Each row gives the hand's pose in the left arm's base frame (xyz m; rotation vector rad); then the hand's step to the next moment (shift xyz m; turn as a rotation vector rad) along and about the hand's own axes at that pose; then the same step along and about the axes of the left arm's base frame.
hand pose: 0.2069 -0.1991 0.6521 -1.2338 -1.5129 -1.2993
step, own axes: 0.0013 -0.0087 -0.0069 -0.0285 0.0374 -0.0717
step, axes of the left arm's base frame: -0.0090 -0.0066 0.0005 0.0405 -0.0754 -0.0059
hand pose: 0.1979 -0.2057 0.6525 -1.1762 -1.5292 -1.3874
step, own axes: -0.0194 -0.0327 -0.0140 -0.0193 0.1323 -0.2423
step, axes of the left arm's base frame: -0.0261 -0.0164 -0.0263 0.1193 -0.2437 0.0546
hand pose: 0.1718 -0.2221 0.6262 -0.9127 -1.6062 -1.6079
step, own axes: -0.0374 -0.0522 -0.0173 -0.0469 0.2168 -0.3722
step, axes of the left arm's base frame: -0.0251 -0.0174 -0.0591 0.2039 -0.3746 0.0762
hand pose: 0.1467 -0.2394 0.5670 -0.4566 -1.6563 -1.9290
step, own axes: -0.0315 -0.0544 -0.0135 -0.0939 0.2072 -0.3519
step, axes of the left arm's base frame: -0.0067 -0.0025 -0.0639 0.2333 -0.3452 0.0449
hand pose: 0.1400 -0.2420 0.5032 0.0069 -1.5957 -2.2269
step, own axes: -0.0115 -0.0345 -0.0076 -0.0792 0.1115 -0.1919
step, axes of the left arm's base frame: 0.0015 0.0061 -0.0366 0.1525 -0.1788 0.0169
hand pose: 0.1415 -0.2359 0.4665 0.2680 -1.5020 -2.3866
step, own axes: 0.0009 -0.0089 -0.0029 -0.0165 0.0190 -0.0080
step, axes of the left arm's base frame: -0.0013 0.0008 -0.0093 0.0210 -0.0086 0.0136
